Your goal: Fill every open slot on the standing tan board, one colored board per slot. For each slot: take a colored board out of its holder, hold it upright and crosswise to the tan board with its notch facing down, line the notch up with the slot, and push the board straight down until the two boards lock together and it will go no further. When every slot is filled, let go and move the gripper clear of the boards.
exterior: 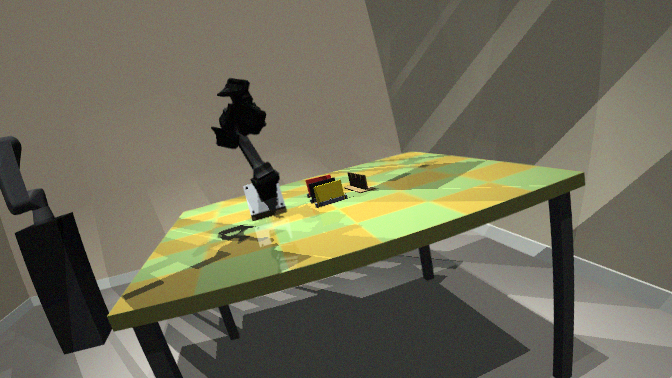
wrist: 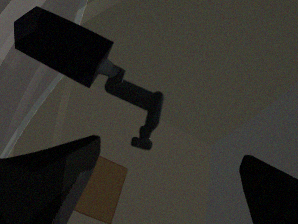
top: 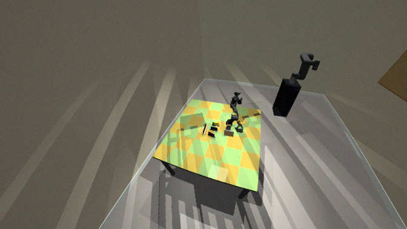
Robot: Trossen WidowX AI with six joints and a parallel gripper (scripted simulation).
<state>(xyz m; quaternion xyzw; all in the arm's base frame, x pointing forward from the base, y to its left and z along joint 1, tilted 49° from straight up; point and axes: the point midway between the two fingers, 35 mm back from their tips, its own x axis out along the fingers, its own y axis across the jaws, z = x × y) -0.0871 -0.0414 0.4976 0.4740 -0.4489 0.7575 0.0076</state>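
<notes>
My gripper tip is now 350 mm above the yellow board, 320 mm to the right of it and 320 mm short of it. From my gripper tip the other things lie so: red board 510 mm to the left, 350 mm below, 340 mm ahead; tan board 460 mm ahead, 420 mm to the left, 350 mm below; nearly black board 410 mm to the left, 350 mm below, 320 mm ahead.
</notes>
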